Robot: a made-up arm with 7 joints.
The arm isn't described. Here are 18 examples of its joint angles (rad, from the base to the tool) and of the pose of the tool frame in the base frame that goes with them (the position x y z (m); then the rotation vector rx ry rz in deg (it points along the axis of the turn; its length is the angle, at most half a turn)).
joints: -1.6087 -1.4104 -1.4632 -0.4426 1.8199 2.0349 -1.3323
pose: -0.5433 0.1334 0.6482 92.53 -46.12 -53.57
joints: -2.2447 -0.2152 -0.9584 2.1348 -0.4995 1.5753 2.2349
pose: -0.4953 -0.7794 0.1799 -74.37 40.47 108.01
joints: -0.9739 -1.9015 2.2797 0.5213 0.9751 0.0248 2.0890
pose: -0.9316 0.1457 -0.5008 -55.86 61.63 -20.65
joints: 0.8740 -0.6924 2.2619 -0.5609 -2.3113 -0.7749 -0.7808
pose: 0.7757 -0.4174 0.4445 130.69 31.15 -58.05
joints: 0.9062 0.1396 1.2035 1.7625 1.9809 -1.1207 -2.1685
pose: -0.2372 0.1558 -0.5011 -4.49 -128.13 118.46
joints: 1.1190 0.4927 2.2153 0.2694 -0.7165 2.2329 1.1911
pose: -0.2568 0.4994 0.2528 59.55 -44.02 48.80
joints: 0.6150 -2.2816 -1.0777 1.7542 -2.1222 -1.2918 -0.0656
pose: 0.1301 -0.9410 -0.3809 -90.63 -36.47 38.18
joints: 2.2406 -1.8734 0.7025 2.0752 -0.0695 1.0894 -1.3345
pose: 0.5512 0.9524 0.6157 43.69 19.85 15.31
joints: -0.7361 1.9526 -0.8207 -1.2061 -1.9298 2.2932 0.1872
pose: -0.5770 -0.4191 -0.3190 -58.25 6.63 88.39
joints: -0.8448 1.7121 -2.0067 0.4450 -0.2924 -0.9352 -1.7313
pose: 0.3541 -1.1548 0.0297 -151.82 -29.13 31.33
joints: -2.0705 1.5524 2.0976 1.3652 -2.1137 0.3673 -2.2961
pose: -0.1699 -0.2244 0.4139 73.17 -50.56 -49.09
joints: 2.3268 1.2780 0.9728 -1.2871 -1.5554 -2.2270 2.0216
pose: 0.4673 0.5932 0.3570 60.18 24.40 -5.93
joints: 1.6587 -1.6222 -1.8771 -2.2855 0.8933 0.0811 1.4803
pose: 0.3214 0.7478 0.3443 59.17 -24.47 -26.07
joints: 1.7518 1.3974 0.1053 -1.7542 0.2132 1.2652 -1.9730
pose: 0.3376 0.0286 -0.5132 -17.87 109.05 -133.64
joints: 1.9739 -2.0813 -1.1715 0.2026 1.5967 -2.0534 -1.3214
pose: 1.1243 0.5151 0.4270 45.54 -68.62 -61.17
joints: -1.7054 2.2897 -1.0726 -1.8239 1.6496 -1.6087 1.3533
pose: -0.1157 -0.2076 0.6030 45.97 102.63 135.87
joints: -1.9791 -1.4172 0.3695 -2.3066 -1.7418 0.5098 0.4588
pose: -0.3683 -0.3039 0.6901 -123.11 -99.59 -79.88
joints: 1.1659 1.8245 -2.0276 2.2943 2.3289 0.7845 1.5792
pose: 1.1908 0.1082 0.3516 30.15 -97.05 -66.76
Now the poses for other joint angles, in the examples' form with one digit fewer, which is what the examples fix.
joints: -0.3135 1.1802 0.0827 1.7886 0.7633 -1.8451 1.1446
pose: 0.127 0.172 0.761 21.9 83.8 41.9
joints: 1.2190 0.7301 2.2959 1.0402 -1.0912 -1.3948 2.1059
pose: -0.498 0.036 0.029 -27.3 54.7 104.8
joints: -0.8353 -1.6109 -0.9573 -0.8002 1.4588 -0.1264 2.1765
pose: -0.836 -0.623 0.356 90.6 4.1 67.6
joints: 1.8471 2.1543 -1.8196 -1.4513 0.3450 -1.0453 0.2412
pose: -0.366 0.134 0.195 20.1 35.1 67.5
